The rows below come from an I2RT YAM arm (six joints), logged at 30 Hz.
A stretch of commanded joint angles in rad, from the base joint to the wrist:
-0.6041, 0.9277, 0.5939, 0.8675, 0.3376, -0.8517
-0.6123, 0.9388, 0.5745, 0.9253, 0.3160, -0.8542
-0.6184, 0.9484, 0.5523, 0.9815, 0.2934, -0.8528
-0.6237, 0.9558, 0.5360, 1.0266, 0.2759, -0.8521
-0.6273, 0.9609, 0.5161, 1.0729, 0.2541, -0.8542
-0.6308, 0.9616, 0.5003, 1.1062, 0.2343, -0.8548
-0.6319, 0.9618, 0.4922, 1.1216, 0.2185, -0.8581
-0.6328, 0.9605, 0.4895, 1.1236, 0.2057, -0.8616
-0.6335, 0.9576, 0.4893, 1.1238, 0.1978, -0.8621
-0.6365, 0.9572, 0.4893, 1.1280, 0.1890, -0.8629
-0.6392, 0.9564, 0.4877, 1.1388, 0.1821, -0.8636
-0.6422, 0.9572, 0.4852, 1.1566, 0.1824, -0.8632
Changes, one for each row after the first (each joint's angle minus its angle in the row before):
-0.0082, 0.0111, -0.0194, 0.0578, -0.0216, -0.0025
-0.0061, 0.0096, -0.0222, 0.0562, -0.0226, 0.0014
-0.0053, 0.0074, -0.0163, 0.0451, -0.0175, 0.0007
-0.0036, 0.0051, -0.0199, 0.0463, -0.0218, -0.0021
-0.0035, 0.0007, -0.0158, 0.0333, -0.0198, -0.0006
-0.0011, 0.0002, -0.0081, 0.0154, -0.0158, -0.0033
-0.0009, -0.0013, -0.0027, 0.0020, -0.0128, -0.0035
-0.0007, -0.0029, -0.0002, 0.0002, -0.0079, -0.0005
-0.0030, -0.0004, 0.0000, 0.0042, -0.0088, -0.0008
-0.0027, -0.0008, -0.0016, 0.0108, -0.0069, -0.0007
-0.0030, 0.0008, -0.0025, 0.0178, 0.0003, 0.0004

